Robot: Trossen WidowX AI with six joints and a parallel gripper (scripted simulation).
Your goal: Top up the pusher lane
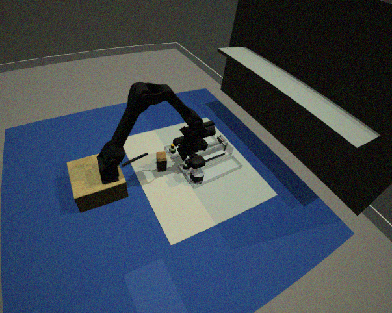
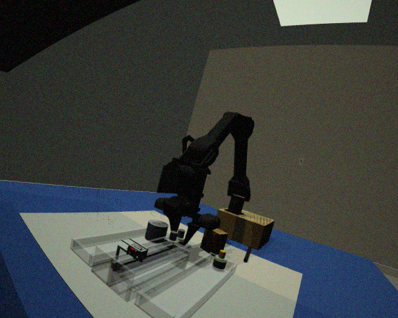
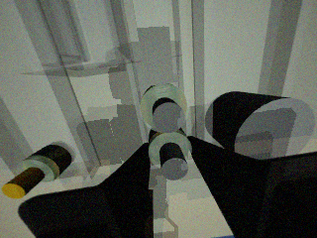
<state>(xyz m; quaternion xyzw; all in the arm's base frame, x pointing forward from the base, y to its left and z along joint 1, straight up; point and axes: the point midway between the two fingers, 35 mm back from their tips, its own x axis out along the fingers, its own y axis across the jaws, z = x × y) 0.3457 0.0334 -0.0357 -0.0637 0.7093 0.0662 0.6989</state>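
Now: gripper tip 7 cm to the left of the wide grey cylinder and 2 cm short of it. From my gripper tip the other things lie so: brown block (11 cm behind, 4 cm to the left, 1 cm above); then red mark (21 cm ahead, 8 cm to the left, 4 cm above); then sprung lane (13 cm ahead, 5 cm to the left, 1 cm below).
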